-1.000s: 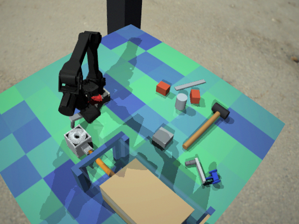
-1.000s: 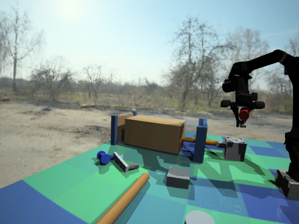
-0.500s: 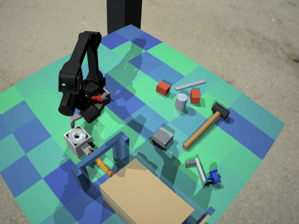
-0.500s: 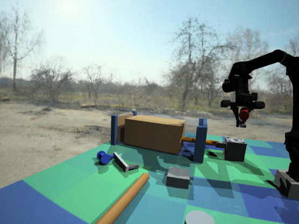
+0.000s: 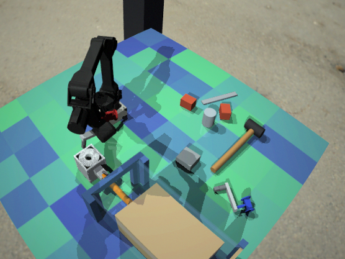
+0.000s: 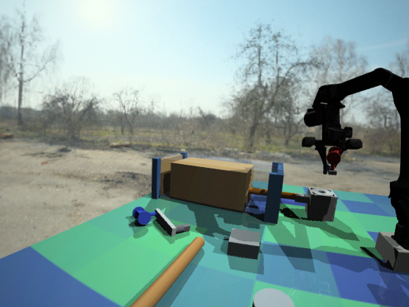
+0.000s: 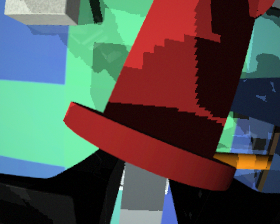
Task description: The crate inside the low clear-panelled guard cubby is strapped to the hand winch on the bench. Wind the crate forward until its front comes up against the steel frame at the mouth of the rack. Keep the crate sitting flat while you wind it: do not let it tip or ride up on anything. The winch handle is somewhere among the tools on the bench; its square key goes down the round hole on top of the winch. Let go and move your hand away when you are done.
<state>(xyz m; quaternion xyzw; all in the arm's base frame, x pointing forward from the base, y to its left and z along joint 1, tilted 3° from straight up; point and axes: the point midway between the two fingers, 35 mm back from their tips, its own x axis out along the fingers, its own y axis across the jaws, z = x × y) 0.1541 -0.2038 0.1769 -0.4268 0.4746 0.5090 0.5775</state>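
My gripper tip is now 2 cm below the red-knobbed crank. Round my gripper tip: grey winch (15 cm below, 7 cm to the right, 2 cm behind); then red knob (4 cm to the left, 4 cm above, 1 cm ahead); then blue frame (15 cm ahead, 8 cm to the right, 8 cm below).
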